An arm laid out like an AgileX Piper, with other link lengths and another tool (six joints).
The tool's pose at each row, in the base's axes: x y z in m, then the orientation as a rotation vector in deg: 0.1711 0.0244 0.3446 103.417 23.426 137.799; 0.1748 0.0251 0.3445 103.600 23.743 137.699; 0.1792 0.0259 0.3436 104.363 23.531 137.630; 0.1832 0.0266 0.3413 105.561 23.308 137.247; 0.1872 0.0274 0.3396 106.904 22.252 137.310; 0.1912 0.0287 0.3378 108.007 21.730 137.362; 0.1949 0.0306 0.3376 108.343 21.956 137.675; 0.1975 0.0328 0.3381 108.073 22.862 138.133; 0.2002 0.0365 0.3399 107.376 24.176 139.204; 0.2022 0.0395 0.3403 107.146 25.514 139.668
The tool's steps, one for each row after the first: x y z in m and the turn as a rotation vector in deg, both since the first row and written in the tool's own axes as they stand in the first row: -0.0010 -0.0004 0.0036 0.222 -0.114 -0.056; -0.0029 -0.0011 0.0077 0.358 -0.496 0.377; -0.0060 -0.0021 0.0110 0.541 -1.222 0.853; -0.0085 -0.0030 0.0145 0.454 -1.829 1.938; -0.0110 -0.0045 0.0181 0.594 -2.303 2.733; -0.0118 -0.0061 0.0218 0.971 -2.278 3.049; -0.0116 -0.0079 0.0248 1.563 -1.888 2.927; -0.0098 -0.0107 0.0284 2.456 -0.992 2.848; -0.0093 -0.0133 0.0308 3.327 -0.594 2.647
